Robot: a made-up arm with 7 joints.
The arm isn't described. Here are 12 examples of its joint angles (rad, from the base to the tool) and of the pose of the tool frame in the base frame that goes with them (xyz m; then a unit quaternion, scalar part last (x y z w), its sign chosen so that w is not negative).
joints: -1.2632 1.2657 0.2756 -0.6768 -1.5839 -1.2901 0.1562
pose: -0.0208 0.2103 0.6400 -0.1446 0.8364 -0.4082 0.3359
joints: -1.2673 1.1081 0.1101 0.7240 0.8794 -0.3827 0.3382
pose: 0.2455 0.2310 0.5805 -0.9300 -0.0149 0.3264 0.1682
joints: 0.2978 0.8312 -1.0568 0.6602 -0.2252 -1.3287 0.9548
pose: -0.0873 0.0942 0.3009 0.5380 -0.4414 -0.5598 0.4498
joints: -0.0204 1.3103 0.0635 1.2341 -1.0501 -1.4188 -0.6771
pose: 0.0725 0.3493 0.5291 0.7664 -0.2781 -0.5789 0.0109
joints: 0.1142 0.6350 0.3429 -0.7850 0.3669 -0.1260 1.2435
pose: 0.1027 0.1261 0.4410 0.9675 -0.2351 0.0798 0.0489
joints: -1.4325 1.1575 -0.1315 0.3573 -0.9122 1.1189 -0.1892
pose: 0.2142 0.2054 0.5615 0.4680 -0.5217 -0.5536 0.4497
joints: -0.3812 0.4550 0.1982 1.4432 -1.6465 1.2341 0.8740
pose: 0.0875 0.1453 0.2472 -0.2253 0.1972 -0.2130 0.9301
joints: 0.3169 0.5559 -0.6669 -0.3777 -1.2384 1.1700 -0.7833
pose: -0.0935 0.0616 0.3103 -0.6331 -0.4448 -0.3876 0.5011
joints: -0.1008 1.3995 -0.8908 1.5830 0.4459 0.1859 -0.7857
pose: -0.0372 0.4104 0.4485 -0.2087 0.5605 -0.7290 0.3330
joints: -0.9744 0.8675 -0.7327 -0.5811 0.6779 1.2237 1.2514
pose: 0.1958 0.1178 0.4413 -0.9990 -0.0030 -0.0293 0.0342
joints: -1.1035 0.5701 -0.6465 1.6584 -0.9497 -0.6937 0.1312
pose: 0.2616 0.2006 0.3738 0.7442 -0.3412 -0.3607 0.4468
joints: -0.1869 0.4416 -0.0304 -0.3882 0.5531 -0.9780 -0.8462
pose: 0.0783 0.0571 0.4308 -0.4130 0.4801 0.5745 0.5187
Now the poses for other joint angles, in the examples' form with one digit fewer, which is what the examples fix.
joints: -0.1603 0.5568 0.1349 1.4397 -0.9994 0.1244 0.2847
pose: 0.011 0.261 0.222 0.365 0.158 -0.244 0.885
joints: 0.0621 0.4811 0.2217 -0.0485 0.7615 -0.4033 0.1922
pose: 0.111 0.152 0.329 -0.738 0.250 0.626 0.032
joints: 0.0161 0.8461 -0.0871 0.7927 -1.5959 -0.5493 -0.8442
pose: 0.051 0.338 0.329 0.518 -0.602 -0.302 0.527
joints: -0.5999 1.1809 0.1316 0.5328 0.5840 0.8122 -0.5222
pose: 0.144 0.329 0.488 0.553 0.187 -0.691 0.426
